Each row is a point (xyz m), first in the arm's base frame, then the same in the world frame.
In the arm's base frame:
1: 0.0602 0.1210 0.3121
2: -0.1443 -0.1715 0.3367
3: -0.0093 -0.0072 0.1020
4: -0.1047 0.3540 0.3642
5: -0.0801 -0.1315 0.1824
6: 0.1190 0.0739 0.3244
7: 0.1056 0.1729 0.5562
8: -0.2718 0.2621 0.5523
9: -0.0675 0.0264 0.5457
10: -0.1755 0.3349 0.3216
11: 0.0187 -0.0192 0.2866
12: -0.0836 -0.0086 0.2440
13: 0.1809 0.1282 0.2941
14: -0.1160 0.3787 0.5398
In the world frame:
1: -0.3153 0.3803 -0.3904
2: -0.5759 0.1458 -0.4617
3: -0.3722 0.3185 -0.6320
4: -0.4362 0.6297 -0.3044
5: -0.4794 0.2005 -0.5930
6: -0.2703 0.3192 -0.3828
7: -0.3030 0.3684 -0.1374
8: -0.6482 0.5430 -0.1655
9: -0.4977 0.2724 -0.2036
10: -0.5010 0.6371 -0.3586
11: -0.3793 0.2623 -0.4537
12: -0.4685 0.3053 -0.5046
13: -0.1944 0.3624 -0.3914
14: -0.4722 0.6196 -0.1307

